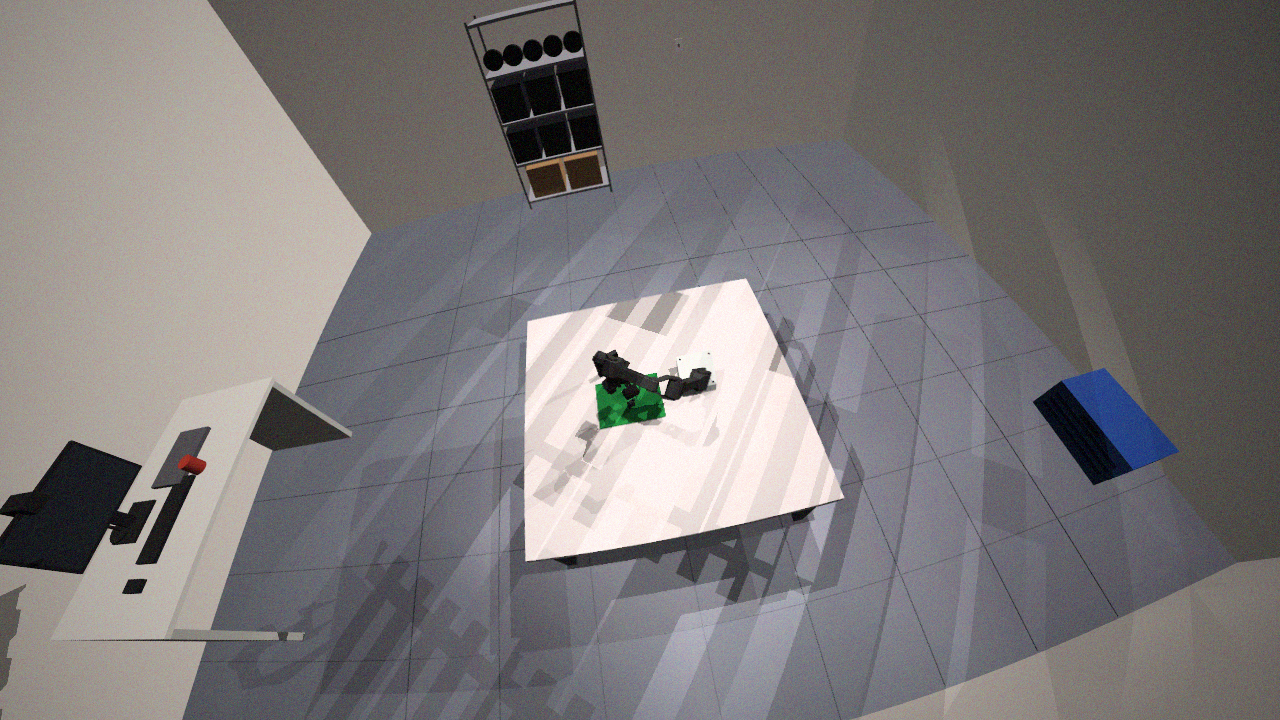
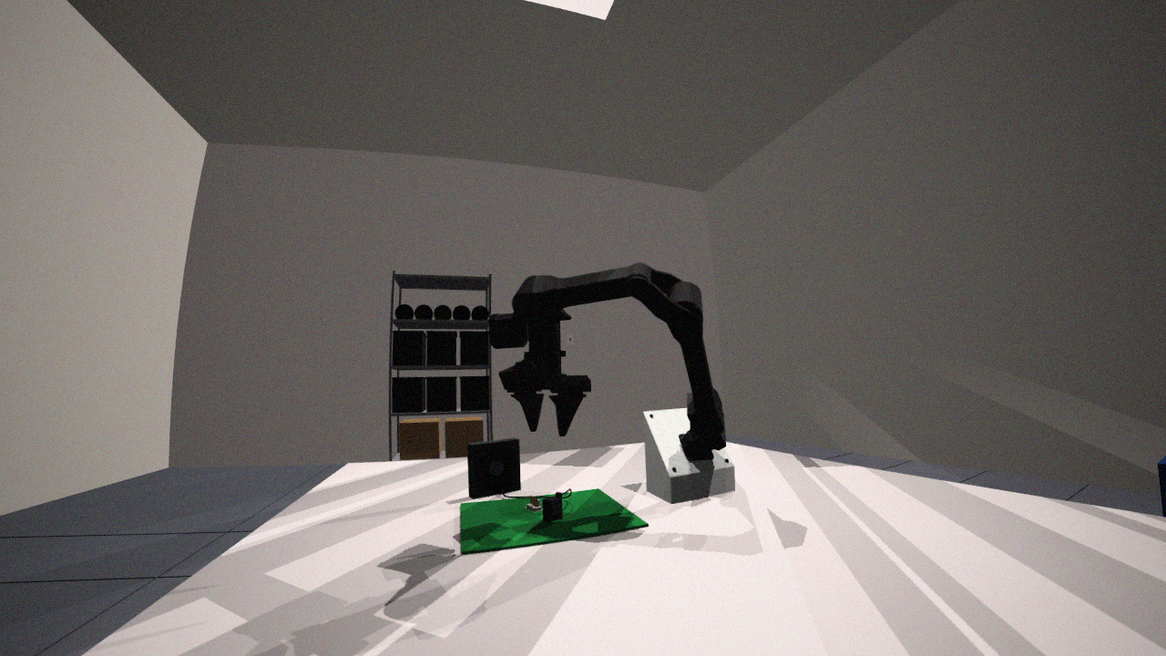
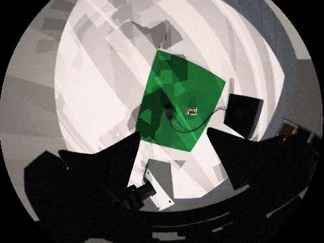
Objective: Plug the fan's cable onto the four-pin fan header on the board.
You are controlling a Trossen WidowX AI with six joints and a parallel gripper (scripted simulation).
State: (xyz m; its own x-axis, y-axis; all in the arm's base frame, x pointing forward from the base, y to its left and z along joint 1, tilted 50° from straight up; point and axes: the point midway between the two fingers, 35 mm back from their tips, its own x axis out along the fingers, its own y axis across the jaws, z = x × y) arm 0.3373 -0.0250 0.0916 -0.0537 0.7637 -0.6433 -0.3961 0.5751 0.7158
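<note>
My gripper tip is 140 mm above the dark plug, 10 mm to the left of it and 10 mm past it. Also, from my gripper tip: pale four-pin header 160 mm below, 80 mm to the right, 20 mm ahead; green board 170 mm below, 40 mm to the right; black fan 220 mm to the right, 100 mm below, 80 mm ahead.
</note>
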